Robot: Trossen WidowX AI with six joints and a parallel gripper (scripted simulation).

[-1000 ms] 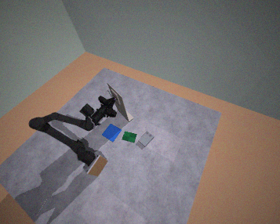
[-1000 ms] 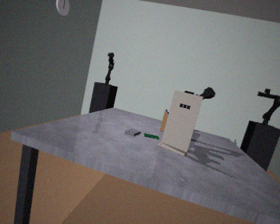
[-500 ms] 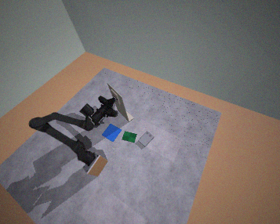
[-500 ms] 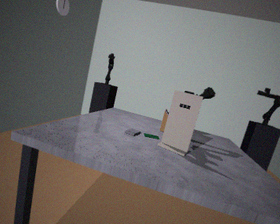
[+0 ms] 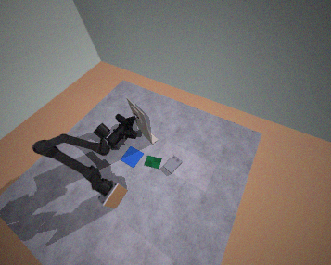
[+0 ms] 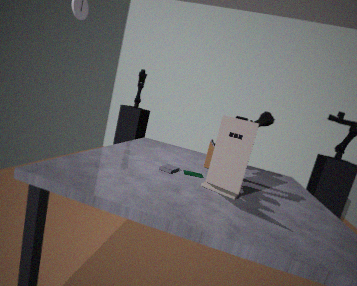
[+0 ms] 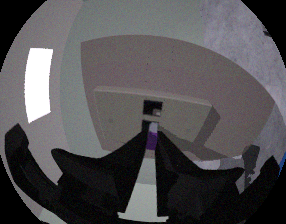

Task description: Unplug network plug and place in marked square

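Now: the blue square 26 cm below my gripper tip, 15 cm behind it and 3 cm to the right of it. Also, from my gripper tip: beige panel 11 cm below, 3 cm ahead, 1 cm to the right; plug right at my gripper tip; green tile 26 cm below, 17 cm to the right, 10 cm behind.
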